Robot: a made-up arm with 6 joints.
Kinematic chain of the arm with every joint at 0, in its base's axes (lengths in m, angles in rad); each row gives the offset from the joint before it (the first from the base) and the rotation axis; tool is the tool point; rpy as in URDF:
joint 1: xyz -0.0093 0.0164 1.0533 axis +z
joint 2: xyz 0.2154 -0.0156 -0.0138 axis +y
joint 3: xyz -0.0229 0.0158 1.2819 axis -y
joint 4: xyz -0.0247 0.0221 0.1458 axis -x
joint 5: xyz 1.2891 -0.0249 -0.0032 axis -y
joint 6: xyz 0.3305 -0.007 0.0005 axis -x
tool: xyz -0.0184 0.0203 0.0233 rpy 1.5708 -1.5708 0
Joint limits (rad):
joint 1: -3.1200..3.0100
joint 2: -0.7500..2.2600
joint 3: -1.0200..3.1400
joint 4: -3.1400..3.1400
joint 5: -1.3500..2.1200
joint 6: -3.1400..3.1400
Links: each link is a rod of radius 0.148 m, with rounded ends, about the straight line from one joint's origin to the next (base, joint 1, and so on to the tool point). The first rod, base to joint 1, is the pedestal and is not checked.
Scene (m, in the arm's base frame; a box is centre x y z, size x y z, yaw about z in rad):
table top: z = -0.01
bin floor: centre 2 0.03 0 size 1.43 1.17 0.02 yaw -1.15
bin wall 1: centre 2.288 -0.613 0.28 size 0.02 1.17 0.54 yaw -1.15
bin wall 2: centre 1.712 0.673 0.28 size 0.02 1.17 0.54 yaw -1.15
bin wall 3: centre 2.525 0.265 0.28 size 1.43 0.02 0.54 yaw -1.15
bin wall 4: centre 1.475 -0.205 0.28 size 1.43 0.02 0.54 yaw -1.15
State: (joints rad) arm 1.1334 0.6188 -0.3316 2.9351 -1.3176 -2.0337
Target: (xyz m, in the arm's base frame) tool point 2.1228 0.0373 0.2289
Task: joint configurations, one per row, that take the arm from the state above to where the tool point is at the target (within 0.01 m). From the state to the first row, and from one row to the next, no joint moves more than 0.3 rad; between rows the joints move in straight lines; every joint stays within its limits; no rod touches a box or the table.
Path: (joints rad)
1: 0.9040 0.6075 -0.2474 3.0034 -1.3284 -2.0782
2: 0.6746 0.5962 -0.1633 3.0717 -1.3392 -2.1226
3: 0.4452 0.5849 -0.0791 3.1400 -1.3500 -2.1671
4: 0.3031 0.7993 -0.0977 3.0244 -1.3023 -2.1179
5: 0.1610 1.0137 -0.1163 2.9088 -1.2546 -2.0687
6: 0.0189 1.2282 -0.1349 2.7932 -1.2069 -2.0194

